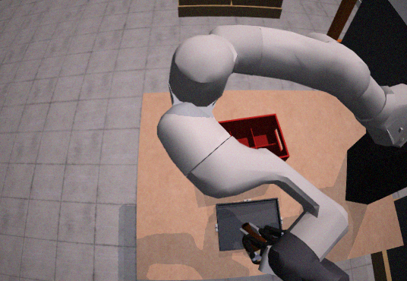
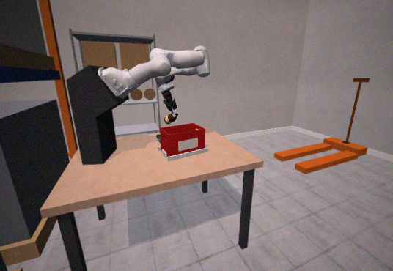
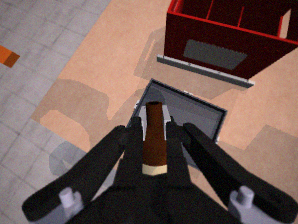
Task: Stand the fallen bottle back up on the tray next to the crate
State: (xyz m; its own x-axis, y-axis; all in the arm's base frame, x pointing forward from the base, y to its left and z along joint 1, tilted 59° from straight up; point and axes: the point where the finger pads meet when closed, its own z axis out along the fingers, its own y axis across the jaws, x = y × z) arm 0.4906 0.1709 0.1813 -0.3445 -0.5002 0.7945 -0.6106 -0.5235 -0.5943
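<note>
My gripper is now 4 cm to the right of the bottle and 4 cm above it. From my hand the other things lie so: crate (30 cm to the right, 16 cm behind, 13 cm below); grey tray (20 cm below, 6 cm behind, 3 cm to the right).
</note>
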